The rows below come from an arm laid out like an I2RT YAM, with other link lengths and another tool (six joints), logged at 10 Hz.
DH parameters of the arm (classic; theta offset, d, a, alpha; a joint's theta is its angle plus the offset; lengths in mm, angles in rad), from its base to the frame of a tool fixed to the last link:
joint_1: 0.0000 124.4 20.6 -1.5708
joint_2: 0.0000 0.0 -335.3 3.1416
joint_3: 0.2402 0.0 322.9 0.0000
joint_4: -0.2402 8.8 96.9 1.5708
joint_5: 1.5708 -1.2 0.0 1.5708
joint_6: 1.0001 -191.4 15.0 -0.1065
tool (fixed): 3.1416 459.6 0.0 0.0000
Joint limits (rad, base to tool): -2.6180..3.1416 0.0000..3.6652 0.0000..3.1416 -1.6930..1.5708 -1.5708..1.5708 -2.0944..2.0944
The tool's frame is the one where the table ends.
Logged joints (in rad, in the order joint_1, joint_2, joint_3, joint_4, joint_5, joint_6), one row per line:
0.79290, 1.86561, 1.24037, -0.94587, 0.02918, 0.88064
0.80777, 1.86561, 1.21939, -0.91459, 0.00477, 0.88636
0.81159, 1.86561, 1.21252, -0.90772, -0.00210, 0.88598
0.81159, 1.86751, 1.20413, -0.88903, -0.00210, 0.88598
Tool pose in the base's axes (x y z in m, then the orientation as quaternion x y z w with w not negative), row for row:
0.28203, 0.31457, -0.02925, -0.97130, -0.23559, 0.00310, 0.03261
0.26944, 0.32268, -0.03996, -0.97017, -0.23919, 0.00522, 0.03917
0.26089, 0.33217, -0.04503, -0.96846, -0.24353, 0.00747, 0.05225
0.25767, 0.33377, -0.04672, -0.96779, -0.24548, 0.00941, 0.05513
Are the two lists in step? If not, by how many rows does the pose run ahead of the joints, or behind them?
The pose runs 1 row behind the joints: the pose in row i belongs to the joints in row i - 1.
